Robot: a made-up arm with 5 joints.
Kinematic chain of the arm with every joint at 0, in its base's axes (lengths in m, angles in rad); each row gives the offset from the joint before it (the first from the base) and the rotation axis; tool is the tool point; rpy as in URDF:
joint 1: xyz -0.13 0 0.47 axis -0.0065 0.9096 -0.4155
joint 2: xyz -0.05 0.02 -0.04 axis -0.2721 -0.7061 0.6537
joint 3: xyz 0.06 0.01 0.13 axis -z
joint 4: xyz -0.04 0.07 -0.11 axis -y
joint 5: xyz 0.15 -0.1 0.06 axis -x
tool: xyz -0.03 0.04 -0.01 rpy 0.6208 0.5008 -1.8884
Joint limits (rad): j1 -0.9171..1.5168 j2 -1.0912..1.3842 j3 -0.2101..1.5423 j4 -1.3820..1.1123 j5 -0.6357..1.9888
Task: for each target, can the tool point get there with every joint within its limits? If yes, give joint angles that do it. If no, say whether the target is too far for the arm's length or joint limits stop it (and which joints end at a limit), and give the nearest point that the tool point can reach.
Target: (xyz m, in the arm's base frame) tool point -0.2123 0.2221 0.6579
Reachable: no: joint limits stop it (at a limit: joint 2, joint 3, joint 4, joint 5) | nearest point -0.1937 0.1482 0.6269 | short by 0.082 m
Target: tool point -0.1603 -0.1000 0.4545
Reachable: yes | joints 0.7178 -0.8946 0.5578 0.4470 1.7791
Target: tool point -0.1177 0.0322 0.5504
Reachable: yes | joints -0.2373 0.7059 0.3388 0.1560 1.6410
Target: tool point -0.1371 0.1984 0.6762
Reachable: no: joint limits stop it (at a limit: joint 2, joint 3, joint 4, joint 5) | nearest point -0.1356 0.1525 0.6354 | short by 0.061 m
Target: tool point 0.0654 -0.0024 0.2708
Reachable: no: joint limits stop it (at a limit: joint 1, joint 2, joint 5) | nearest point -0.0077 0.0044 0.3349 | short by 0.097 m
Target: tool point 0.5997 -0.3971 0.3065
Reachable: no: too far | nearest point 0.0095 -0.0522 0.4093 | short by 0.691 m
